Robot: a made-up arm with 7 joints.
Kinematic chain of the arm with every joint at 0, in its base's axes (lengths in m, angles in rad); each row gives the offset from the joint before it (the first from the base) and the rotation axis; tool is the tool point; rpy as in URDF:
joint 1: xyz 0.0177 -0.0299 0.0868 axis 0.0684 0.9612 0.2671
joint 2: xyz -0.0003 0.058 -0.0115 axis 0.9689 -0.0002 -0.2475
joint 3: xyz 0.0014 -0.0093 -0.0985 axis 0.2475 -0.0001 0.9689
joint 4: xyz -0.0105 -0.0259 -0.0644 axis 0.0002 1 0
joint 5: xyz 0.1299 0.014 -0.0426 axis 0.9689 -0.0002 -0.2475
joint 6: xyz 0.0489 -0.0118 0.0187 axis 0.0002 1 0
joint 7: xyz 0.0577 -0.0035 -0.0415 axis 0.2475 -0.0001 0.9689
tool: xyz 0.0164 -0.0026 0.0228 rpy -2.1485 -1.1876 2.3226
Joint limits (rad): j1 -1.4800..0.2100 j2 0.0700..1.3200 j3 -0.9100..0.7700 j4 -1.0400..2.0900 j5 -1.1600..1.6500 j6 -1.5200..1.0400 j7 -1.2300..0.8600
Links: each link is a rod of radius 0.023 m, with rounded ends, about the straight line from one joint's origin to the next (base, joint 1, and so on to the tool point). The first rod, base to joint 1, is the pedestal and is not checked.
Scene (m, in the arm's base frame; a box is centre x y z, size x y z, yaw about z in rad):
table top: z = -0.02
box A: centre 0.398 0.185 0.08 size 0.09 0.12 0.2 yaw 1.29
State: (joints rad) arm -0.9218 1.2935 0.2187 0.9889 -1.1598 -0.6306 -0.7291
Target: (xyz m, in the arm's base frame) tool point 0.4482 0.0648 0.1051
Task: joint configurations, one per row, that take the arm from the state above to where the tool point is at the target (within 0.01 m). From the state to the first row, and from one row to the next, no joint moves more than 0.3 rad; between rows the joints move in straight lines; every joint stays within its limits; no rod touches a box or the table.
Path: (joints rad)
1: -1.0614 1.3001 0.1656 0.8576 -0.9239 -0.6620 -0.8543
2: -1.2009 1.3068 0.1125 0.7262 -0.6880 -0.6933 -0.9796
3: -1.3404 1.3134 0.0594 0.5949 -0.4520 -0.7247 -1.1048
4: -1.4800 1.3200 0.0063 0.4636 -0.2161 -0.7560 -1.2300
5: -1.3872 1.2656 -0.2069 0.4033 -0.1679 -0.5375 -1.1789
6: -1.2944 1.2112 -0.4201 0.3429 -0.1196 -0.3190 -1.1279
7: -1.2016 1.1568 -0.6334 0.2826 -0.0714 -0.1005 -1.0768
8: -1.2353 0.9952 -0.5140 0.4822 -0.3147 -0.1614 -0.9748
9: -1.2690 0.8337 -0.3946 0.6817 -0.5581 -0.2223 -0.8727
10: -1.3027 0.6722 -0.2752 0.8813 -0.8015 -0.2832 -0.7707
11: -1.3363 0.5107 -0.1558 1.0808 -1.0448 -0.3440 -0.6687

